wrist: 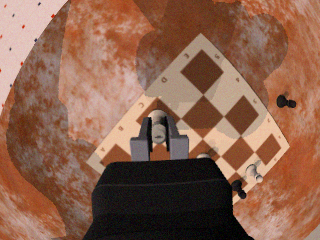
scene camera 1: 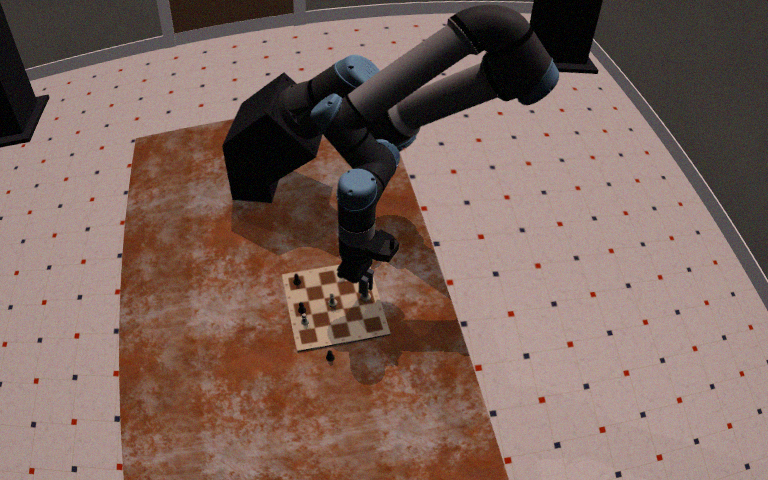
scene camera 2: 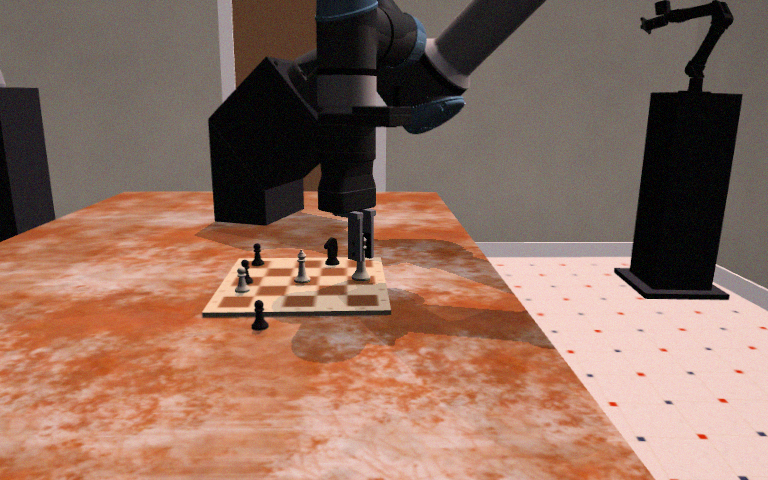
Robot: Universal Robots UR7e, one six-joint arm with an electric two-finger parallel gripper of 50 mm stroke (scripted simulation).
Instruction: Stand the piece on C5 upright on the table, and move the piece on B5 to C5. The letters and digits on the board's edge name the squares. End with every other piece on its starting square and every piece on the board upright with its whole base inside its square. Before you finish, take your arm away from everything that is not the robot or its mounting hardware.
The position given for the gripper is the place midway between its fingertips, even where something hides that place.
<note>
In view: the gripper (scene camera 2: 361,258) and a chessboard (scene camera 2: 331,291).
The chessboard also shows in the wrist view (wrist: 211,103) and in scene camera 1 (scene camera 1: 351,320). The gripper is seen too in the wrist view (wrist: 158,127) and in scene camera 1 (scene camera 1: 365,290).
</note>
